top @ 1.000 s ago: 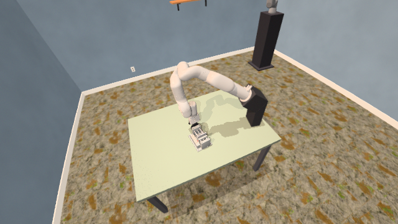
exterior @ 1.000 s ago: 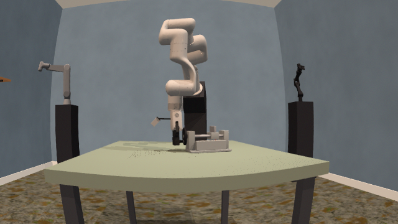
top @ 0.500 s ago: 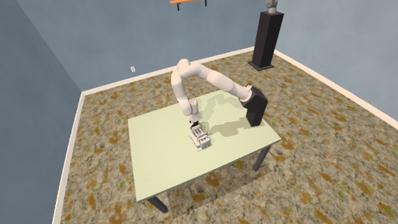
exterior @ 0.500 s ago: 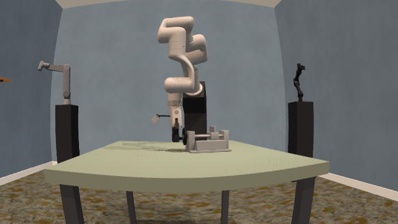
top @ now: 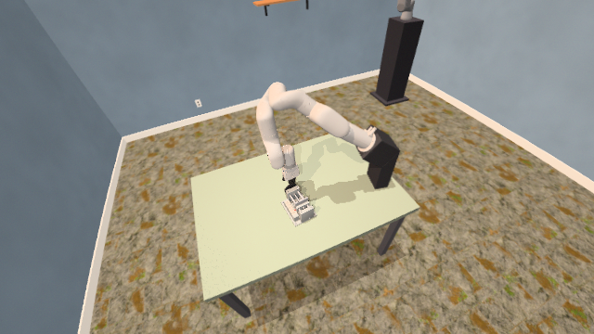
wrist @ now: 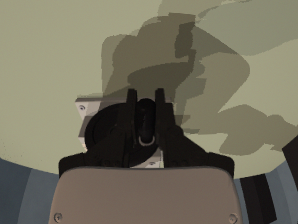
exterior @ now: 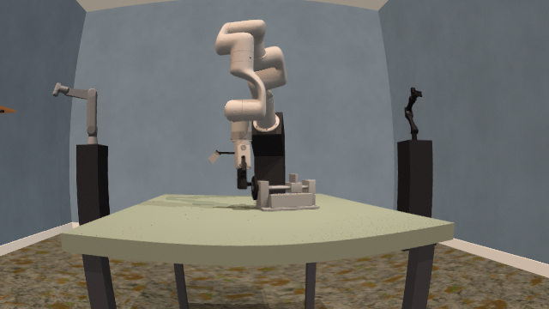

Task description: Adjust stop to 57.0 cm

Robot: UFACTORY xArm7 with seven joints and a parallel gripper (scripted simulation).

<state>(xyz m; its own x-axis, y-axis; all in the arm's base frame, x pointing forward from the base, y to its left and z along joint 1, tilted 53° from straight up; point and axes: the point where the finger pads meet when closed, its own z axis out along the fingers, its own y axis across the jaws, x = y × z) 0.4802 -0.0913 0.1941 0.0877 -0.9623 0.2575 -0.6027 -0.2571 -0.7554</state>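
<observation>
Now: the black handwheel 2 cm to the left of my hand and 1 cm below it. Round my hand: grey stop block: 19 cm to the left, 1 cm ahead.
</observation>
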